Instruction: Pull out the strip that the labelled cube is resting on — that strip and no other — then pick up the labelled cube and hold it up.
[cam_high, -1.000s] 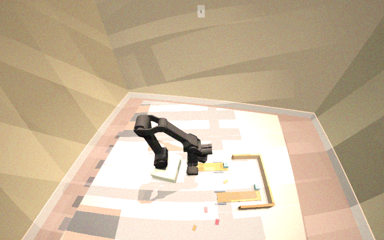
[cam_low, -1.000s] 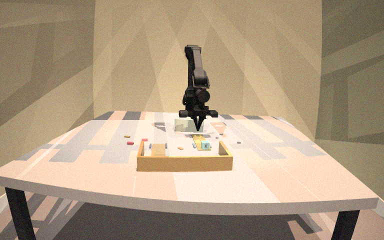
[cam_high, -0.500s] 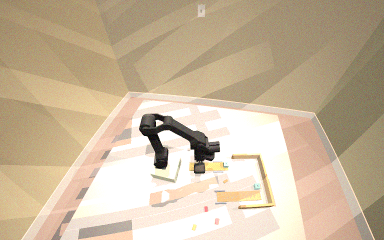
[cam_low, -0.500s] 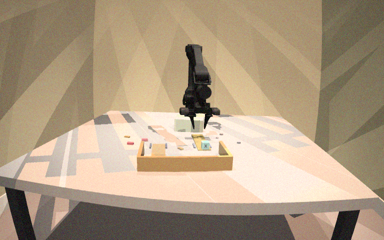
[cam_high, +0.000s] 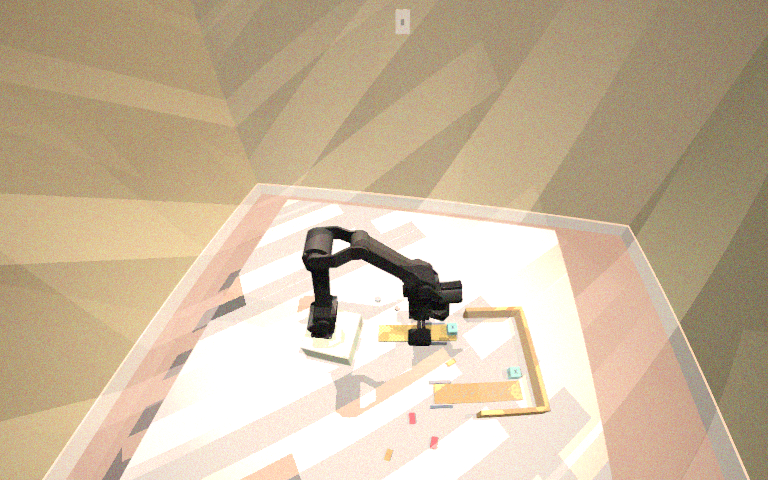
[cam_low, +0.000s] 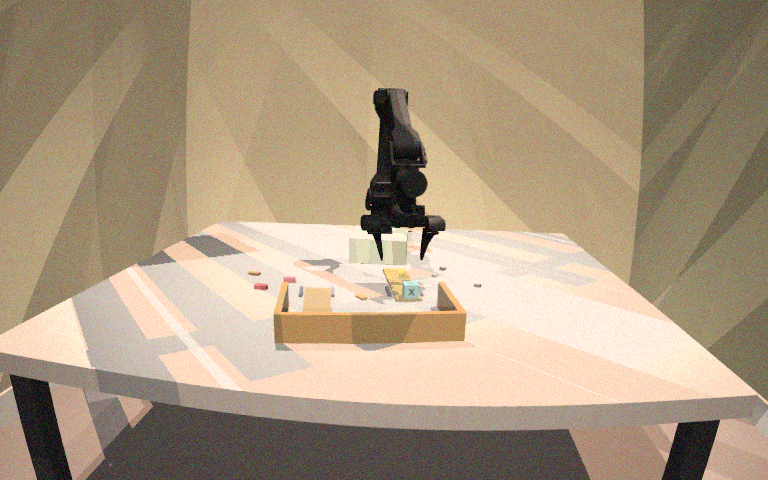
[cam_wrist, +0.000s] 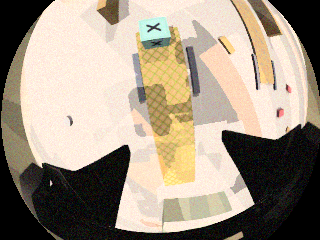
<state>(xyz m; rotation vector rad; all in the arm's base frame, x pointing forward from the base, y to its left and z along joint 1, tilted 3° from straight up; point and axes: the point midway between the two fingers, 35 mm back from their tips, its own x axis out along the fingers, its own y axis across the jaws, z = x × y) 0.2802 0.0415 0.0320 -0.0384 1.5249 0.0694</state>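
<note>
Right now my gripper tip is 5 cm above the yellow strip and 1 cm short of it. From my gripper tip the other things lie so: orange strip (19 cm ahead, 18 cm to the right, 5 cm below).
</note>
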